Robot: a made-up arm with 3 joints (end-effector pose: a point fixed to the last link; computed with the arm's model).
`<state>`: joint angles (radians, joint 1 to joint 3).
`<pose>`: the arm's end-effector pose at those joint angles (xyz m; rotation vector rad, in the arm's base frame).
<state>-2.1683 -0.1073 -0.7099</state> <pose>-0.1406 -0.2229 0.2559 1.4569 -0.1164 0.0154</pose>
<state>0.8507 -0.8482 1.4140</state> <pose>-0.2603 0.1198 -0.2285 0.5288 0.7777 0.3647</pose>
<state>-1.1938 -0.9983 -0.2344</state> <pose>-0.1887 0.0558 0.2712 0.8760 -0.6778 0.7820</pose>
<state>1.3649 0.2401 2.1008</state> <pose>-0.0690 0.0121 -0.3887 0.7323 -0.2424 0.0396</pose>
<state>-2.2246 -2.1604 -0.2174</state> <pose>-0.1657 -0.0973 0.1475 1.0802 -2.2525 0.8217</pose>
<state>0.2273 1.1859 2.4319</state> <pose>0.1420 0.2934 -0.0634 1.8944 -1.3893 -0.3417</pose>
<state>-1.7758 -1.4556 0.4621</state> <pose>-0.2077 0.0101 0.2471 1.7603 -1.0645 1.3806</pose>
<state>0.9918 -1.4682 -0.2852</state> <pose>-0.1932 0.1239 -0.0722 -1.0274 0.5382 1.4594</pose>
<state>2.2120 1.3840 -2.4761</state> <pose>0.1519 -0.0867 -0.1996 1.3111 -0.1999 1.5050</pose>
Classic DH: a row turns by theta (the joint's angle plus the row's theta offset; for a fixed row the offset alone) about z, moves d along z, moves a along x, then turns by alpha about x. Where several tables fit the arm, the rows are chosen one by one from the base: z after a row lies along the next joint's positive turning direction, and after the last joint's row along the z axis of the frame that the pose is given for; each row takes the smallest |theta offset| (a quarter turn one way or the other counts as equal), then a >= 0, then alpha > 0; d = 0 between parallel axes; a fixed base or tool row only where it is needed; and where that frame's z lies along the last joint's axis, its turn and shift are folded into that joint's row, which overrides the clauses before.
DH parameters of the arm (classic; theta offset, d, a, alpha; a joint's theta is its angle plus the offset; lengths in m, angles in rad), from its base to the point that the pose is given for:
base (fixed): -1.5708 0.06 0 1.5708
joint 1: 0 0.11 -0.19 1.5708
joint 2: 0 -0.01 -0.19 1.5708
joint 3: 0 -0.02 0.11 1.5708
tool (fixed): 1.5708 -0.01 0 0

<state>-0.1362 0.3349 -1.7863</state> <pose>-0.0619 0.3692 0.2313 -1.6331 0.3081 -0.2151</pose>
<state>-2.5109 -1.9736 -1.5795</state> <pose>-0.2686 -0.1521 0.0224 0.6007 -1.8006 -0.9246</pose>
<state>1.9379 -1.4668 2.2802</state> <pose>-0.3799 -0.1336 -0.1008 0.2784 1.2646 -0.7550</pose>
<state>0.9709 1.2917 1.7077</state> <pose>0.0911 0.0710 -0.2167 0.6297 -1.2827 -0.3023</pose>
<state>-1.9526 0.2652 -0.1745</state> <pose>-0.1084 -0.1194 0.3056 1.7664 0.2652 -0.1474</pose>
